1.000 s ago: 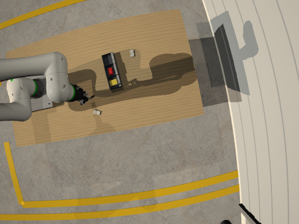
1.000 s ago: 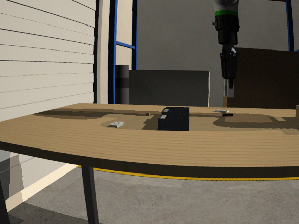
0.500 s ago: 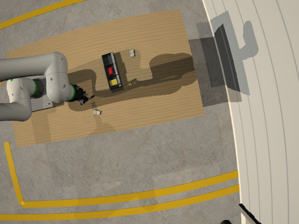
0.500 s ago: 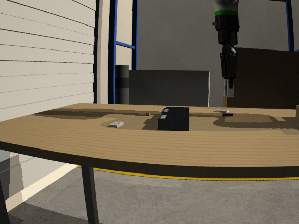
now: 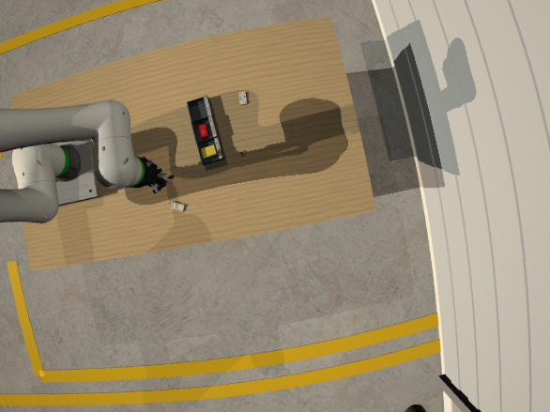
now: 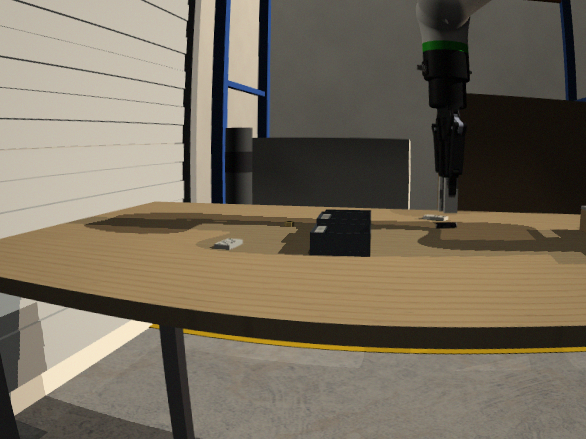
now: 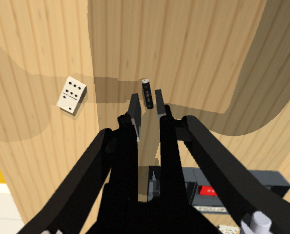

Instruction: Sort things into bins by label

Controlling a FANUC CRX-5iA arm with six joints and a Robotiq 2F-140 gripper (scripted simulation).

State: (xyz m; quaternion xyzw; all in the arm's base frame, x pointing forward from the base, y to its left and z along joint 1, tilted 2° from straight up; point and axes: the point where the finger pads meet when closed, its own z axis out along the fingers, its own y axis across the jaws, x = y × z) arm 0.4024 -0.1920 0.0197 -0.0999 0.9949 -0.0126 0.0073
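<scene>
Now: the black piece 6 cm below my hand. Round my hand: yellow pad (18 cm ahead, 5 cm to the left, 5 cm below); then red battery (19 cm ahead, 14 cm to the left, 5 cm below); then black three-part bin (19 cm ahead, 13 cm to the left, 4 cm below).
</scene>
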